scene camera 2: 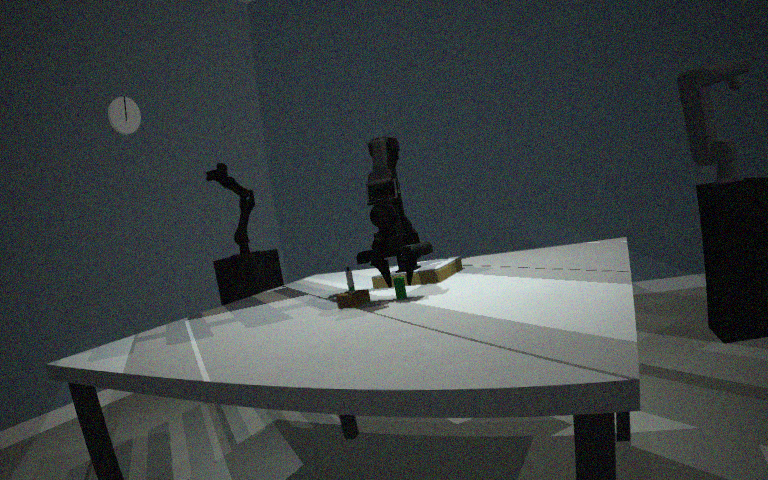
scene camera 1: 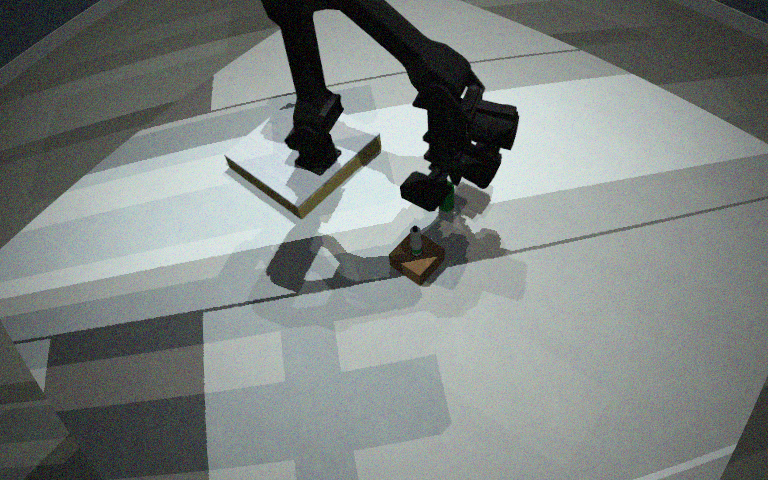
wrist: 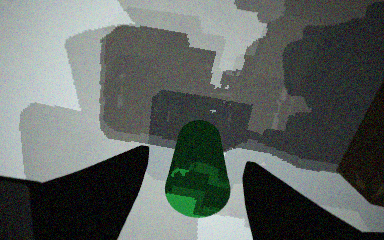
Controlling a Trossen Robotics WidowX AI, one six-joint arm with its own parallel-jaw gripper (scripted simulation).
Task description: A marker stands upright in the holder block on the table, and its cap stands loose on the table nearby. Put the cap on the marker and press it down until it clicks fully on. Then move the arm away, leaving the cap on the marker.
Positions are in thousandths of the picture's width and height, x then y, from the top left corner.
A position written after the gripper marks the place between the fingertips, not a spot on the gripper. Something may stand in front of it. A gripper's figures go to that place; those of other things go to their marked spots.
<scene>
The gripper (wrist: 512, 677): 0.12 m from the lens. A green cap (wrist: 514, 777): 0.10 m from the lens.
</scene>
